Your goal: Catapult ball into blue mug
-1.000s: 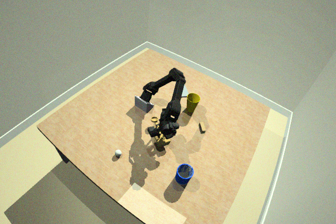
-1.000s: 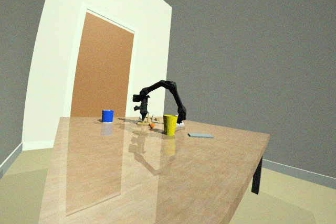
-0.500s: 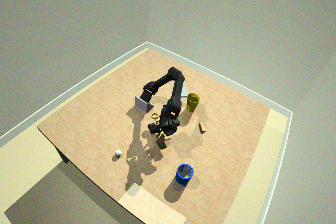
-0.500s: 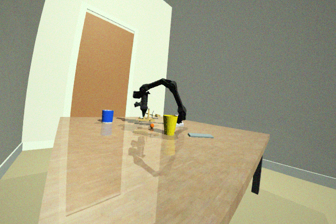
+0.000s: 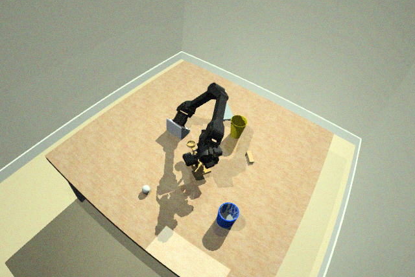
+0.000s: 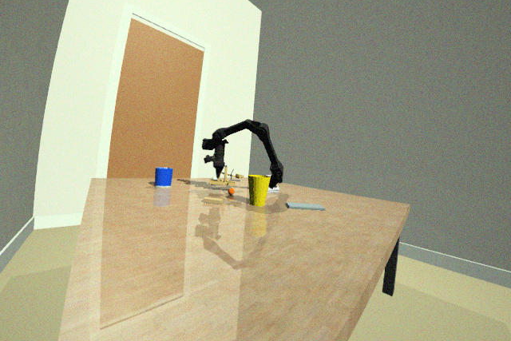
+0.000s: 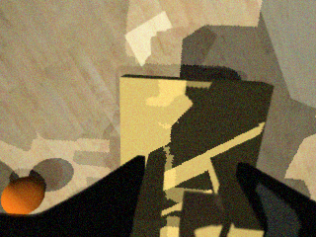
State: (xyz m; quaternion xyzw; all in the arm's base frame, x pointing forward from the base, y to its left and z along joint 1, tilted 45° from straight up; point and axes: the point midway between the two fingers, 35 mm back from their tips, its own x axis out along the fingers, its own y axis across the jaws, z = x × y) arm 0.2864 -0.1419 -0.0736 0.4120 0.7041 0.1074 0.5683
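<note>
My gripper tip is 150 mm to the right of the orange ball and 50 mm above it. Also, from my gripper tip: wooden catapult (60 mm behind, 50 mm to the left, 20 mm above); white ball (270 mm to the right, 120 mm behind, 50 mm below); blue mug (260 mm ahead, 140 mm to the right, 40 mm below).
</note>
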